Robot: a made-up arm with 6 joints.
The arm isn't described. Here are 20 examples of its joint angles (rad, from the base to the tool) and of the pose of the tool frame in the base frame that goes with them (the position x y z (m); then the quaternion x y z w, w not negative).
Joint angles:
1: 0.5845 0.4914 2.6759 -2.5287 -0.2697 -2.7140
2: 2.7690 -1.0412 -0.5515 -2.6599 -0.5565 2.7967
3: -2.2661 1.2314 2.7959 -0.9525 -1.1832 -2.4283
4: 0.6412 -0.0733 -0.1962 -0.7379 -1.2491 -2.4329
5: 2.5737 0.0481 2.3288 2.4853 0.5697 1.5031
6: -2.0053 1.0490 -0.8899 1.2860 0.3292 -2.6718
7: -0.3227 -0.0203 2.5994 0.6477 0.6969 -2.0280
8: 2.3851 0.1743 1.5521 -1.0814 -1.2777 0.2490
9: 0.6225 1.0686 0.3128 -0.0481 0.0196 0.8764
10: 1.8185 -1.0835 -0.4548 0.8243 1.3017 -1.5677
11: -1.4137 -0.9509 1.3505 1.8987 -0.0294 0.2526
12: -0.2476 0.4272 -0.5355 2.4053 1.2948 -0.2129
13: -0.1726 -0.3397 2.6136 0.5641 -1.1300 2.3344
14: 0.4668 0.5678 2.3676 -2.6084 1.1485 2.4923
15: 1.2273 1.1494 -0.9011 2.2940 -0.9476 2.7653
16: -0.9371 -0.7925 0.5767 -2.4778 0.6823 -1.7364
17: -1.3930 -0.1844 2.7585 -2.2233 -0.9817 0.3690
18: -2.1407 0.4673 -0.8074 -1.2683 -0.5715 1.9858
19: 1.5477 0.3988 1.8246 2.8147 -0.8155 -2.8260
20: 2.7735 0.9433 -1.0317 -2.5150 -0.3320 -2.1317
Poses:
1: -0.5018 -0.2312 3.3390 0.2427 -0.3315 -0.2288 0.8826
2: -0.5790 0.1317 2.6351 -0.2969 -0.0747 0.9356 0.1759
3: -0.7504 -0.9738 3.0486 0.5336 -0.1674 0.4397 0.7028
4: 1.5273 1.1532 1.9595 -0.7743 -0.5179 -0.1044 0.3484
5: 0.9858 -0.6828 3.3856 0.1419 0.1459 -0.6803 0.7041
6: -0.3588 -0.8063 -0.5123 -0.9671 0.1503 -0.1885 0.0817
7: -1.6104 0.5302 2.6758 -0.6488 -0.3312 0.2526 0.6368
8: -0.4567 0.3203 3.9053 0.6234 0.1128 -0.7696 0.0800
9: 2.3428 1.6558 0.2704 -0.6064 0.6842 -0.0421 0.4031
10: -0.1097 0.2472 2.8281 -0.3376 -0.2077 0.9160 0.0626
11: -0.3358 2.3359 2.8181 -0.1425 0.3326 0.9125 0.1910
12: 1.8455 -0.3379 0.5622 -0.8077 0.4039 0.3090 0.2984
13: -2.0528 0.2483 2.1718 0.2313 0.1766 -0.9321 0.2155
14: 0.2732 0.1071 3.6745 0.2057 0.4110 0.2852 0.8411
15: 0.3310 0.7359 -0.5099 -0.0829 0.9360 -0.0353 0.3404
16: -0.2830 0.3812 3.5934 -0.0183 0.4113 -0.9104 0.0410
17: -0.2636 1.9545 2.1256 -0.7637 0.3306 -0.1164 0.5421
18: -0.7329 -1.2909 0.1746 0.5977 0.7540 -0.0203 0.2717
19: -0.0167 0.5477 3.8731 0.3054 -0.1333 0.6562 0.6771
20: -0.6261 0.1549 -0.3337 0.8115 0.5727 -0.0440 0.1074
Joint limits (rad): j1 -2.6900..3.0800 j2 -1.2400..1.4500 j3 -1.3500..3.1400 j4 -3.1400..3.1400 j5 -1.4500..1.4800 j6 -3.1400..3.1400
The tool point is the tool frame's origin. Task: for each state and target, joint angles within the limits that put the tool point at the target. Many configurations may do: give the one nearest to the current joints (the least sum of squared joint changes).
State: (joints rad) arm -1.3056 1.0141 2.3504 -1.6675 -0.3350 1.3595
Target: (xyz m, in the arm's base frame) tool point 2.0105 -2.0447 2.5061
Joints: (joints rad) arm -0.8033 1.0907 1.5823 -1.6803 -0.1381 1.3349
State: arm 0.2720 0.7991 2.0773 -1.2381 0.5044 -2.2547
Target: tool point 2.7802 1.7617 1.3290
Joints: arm 0.6025 1.4500 1.5470 -1.3150 0.6938 -2.2014
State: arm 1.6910 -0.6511 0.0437 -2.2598 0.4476 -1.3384
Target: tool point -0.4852 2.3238 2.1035
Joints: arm 1.7896 0.2253 0.1818 -2.2607 0.3733 -1.3458
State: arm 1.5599 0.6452 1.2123 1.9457 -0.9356 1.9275
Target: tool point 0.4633 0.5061 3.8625
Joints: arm 1.0056 0.2932 1.6110 1.8956 -1.1066 1.9454
